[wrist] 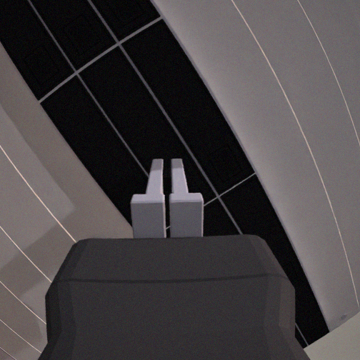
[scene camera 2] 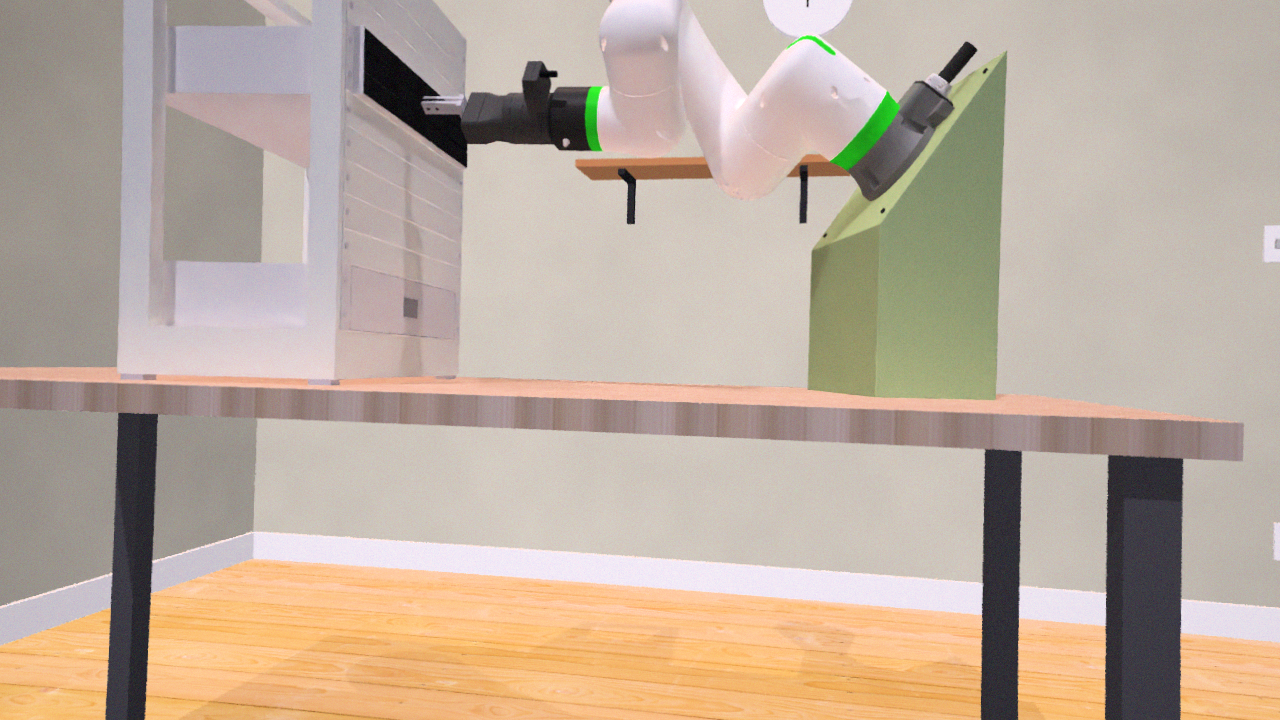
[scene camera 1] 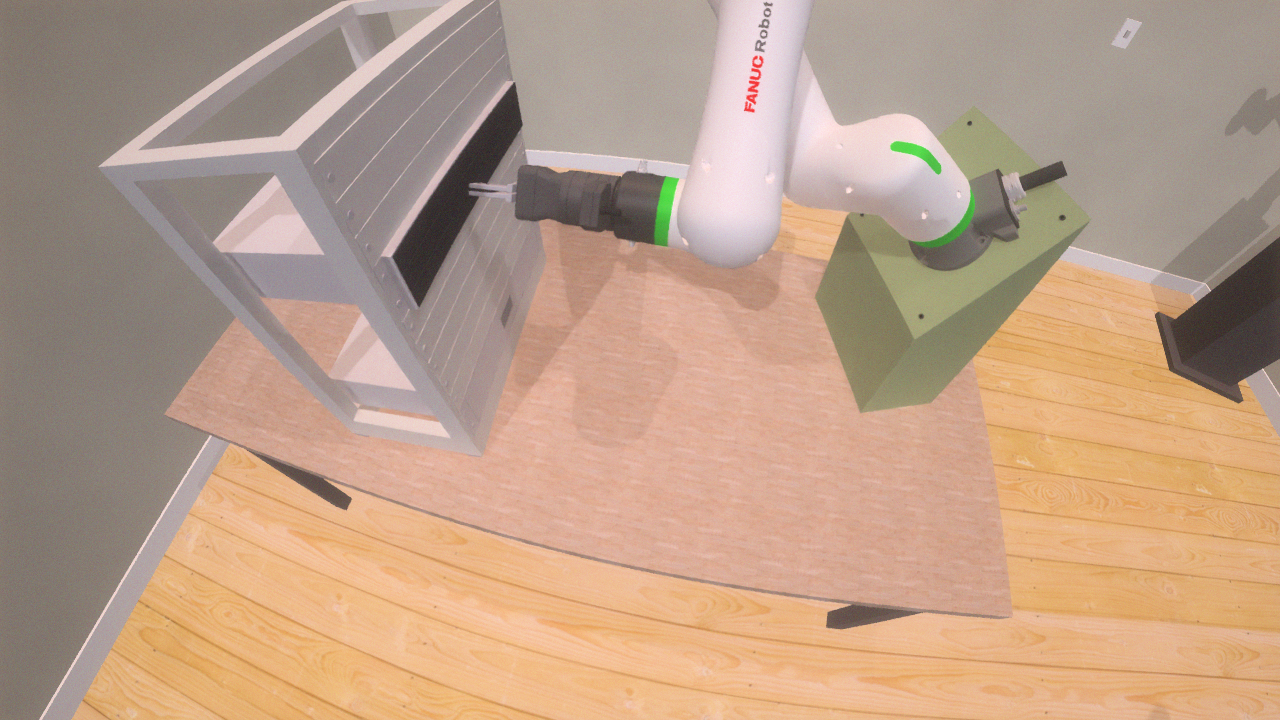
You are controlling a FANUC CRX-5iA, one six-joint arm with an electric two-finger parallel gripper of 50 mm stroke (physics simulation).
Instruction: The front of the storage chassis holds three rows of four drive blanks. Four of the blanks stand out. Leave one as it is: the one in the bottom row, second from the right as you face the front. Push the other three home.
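Pixels of known places: gripper, fingertip midpoint: (scene camera 2: 424, 105) (scene camera 1: 472, 188); arm's base, link origin: (scene camera 2: 901, 162) (scene camera 1: 951, 228).
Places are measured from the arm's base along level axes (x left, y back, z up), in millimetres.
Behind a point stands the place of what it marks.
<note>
The black front of the storage chassis (scene camera 1: 447, 223) {x 430, y -628, z 55 mm} (scene camera 2: 384, 76) {x 481, y -608, z 65 mm} holds the dark drive blanks. In the wrist view the blanks show as three slanted black strips, split by thin grey lines; one middle-strip blank (wrist: 135, 110) lies beyond the fingers. Faint square outlines show on some blanks. The blanks are too dark to tell which stand out or sit flush. My gripper (scene camera 1: 471, 189) {x 362, y -642, z 62 mm} (scene camera 2: 424, 104) {x 362, y -642, z 62 mm} (wrist: 167, 177) is shut and empty, pointing at the black front. Its tips overlap the front in all three views; whether they touch a blank cannot be told. The gripper body hides the lower part of the front.
The pale rack frame (scene camera 1: 326, 223) {x 581, y -601, z 183 mm} (scene camera 2: 324, 223) {x 583, y -606, z -154 mm} carries grey panels above and below the black front. It stands on the wooden table (scene camera 1: 716, 465) {x 384, y -213, z -361 mm} (scene camera 2: 626, 420) {x 580, y -159, z -383 mm}. The green pedestal (scene camera 1: 859, 331) {x 53, y -64, z -253 mm} (scene camera 2: 935, 268) {x 107, y 72, z -178 mm} bears the arm. A wall shelf (scene camera 2: 662, 168) is behind the arm.
</note>
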